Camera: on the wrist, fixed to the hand. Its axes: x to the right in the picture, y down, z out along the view.
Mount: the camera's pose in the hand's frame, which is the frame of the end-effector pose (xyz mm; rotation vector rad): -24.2 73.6 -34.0 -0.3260 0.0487 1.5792
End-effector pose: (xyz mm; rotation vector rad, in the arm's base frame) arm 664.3 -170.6 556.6 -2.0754 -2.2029 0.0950
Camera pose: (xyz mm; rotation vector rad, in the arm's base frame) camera 742.8 -191.3 580.3 3.0017 0.0673 0.1782
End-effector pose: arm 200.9 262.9 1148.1 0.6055 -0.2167 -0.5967
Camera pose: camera 227.5 341.7 1163.7 0.0061 -0.4548 0.8996
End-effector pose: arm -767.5 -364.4 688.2 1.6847 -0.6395 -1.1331
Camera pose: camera -740.8 -359.0 768.3 0.5042 -1.2843 -0.0054
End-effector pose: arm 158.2 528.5 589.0 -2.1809 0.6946 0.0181
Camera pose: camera 94.6 478.2 564.7 -1.3385 2.3355 0.9162
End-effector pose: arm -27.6 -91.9 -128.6 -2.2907 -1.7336 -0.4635
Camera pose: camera 33.4 -146.0 -106.0 -2.8911 0.5016 -0.3899
